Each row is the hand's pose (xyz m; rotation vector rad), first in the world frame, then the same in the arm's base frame.
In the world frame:
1: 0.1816 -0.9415 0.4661 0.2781 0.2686 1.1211
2: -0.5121 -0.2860 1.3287 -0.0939 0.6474 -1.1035
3: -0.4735 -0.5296 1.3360 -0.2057 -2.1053 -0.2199
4: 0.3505 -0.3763 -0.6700 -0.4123 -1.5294 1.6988
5: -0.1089 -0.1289 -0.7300 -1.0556 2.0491 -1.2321
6: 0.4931 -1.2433 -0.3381 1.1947 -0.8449 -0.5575
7: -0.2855 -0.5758 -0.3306 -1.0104 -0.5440 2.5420
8: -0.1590 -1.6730 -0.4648 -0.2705 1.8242 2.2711
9: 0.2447 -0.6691 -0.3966 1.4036 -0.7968 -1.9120
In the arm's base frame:
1: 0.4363 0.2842 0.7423 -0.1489 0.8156 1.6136
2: -0.4957 0.7932 1.4685 -0.7700 0.4528 -0.6092
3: -0.3162 0.6468 1.5534 0.1660 -1.9020 0.6603
4: 0.2017 0.2201 -0.5145 0.0156 -1.1705 2.5359
5: -0.3142 0.1218 -0.5169 -1.9175 1.3563 -1.3200
6: 0.8509 -0.1508 0.0541 0.8817 -0.3680 0.0619
7: -0.1729 -0.0910 0.0533 0.6429 0.1754 -2.6918
8: 0.5947 -0.8562 0.3042 0.6437 -2.0203 -1.6766
9: 0.3024 0.0915 -0.1337 1.0030 -0.5710 -1.2320

